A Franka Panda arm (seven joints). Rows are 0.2 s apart.
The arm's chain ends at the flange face. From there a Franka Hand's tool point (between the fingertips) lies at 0.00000 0.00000 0.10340 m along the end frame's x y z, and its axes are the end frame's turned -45 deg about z.
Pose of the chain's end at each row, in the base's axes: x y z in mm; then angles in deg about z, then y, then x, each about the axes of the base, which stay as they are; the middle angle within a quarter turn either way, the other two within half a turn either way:
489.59 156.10 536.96 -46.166 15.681 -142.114
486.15 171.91 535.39 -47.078 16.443 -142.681
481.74 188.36 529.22 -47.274 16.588 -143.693
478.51 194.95 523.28 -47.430 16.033 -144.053
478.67 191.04 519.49 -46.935 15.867 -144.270
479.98 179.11 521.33 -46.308 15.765 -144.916
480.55 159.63 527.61 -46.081 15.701 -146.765
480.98 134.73 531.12 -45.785 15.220 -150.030
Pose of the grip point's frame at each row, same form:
517.54 217.23 458.39 -91.166 15.681 -142.114
515.42 232.03 456.52 -92.078 16.443 -142.681
511.26 247.04 449.36 -92.274 16.588 -143.693
507.07 253.29 442.83 -92.430 16.033 -144.053
506.94 249.12 438.75 -91.935 15.867 -144.270
508.07 236.31 439.90 -91.308 15.765 -144.916
508.53 214.19 444.35 -91.081 15.701 -146.765
508.13 184.57 444.69 -90.785 15.220 -150.030

